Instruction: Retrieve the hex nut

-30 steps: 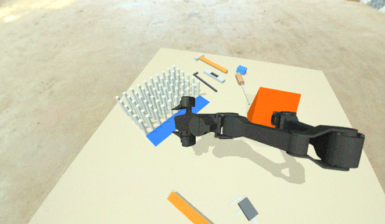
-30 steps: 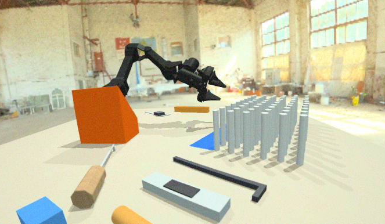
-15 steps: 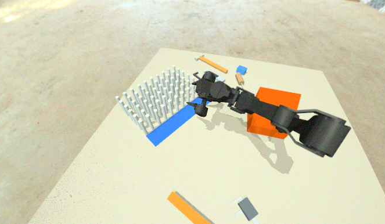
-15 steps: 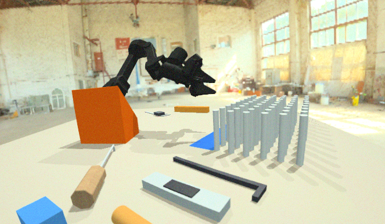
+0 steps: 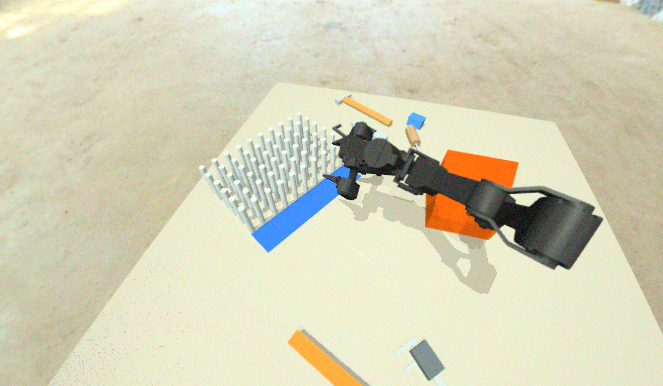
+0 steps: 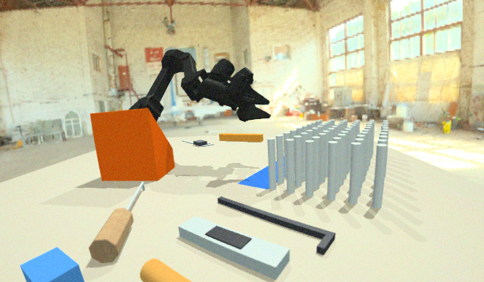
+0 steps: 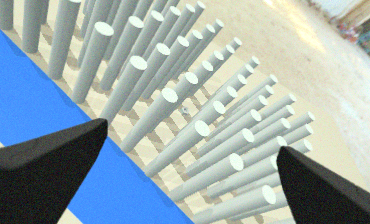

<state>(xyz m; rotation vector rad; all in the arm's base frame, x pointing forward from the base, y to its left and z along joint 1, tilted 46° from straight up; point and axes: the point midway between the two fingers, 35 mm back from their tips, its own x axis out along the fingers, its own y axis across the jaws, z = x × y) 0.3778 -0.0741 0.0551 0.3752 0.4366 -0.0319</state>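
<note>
Now: gripper tip 440 mm to the left of the blue cube, 270 mm past it and 140 mm above it. The rest, counted from my gripper tip: orange bar (440 mm to the left, 140 mm below, 110 mm behind); blue taped strip (160 mm below, 50 mm ahead, 30 mm to the left); grey block (350 mm to the right, 150 mm below, 90 mm behind).
</note>
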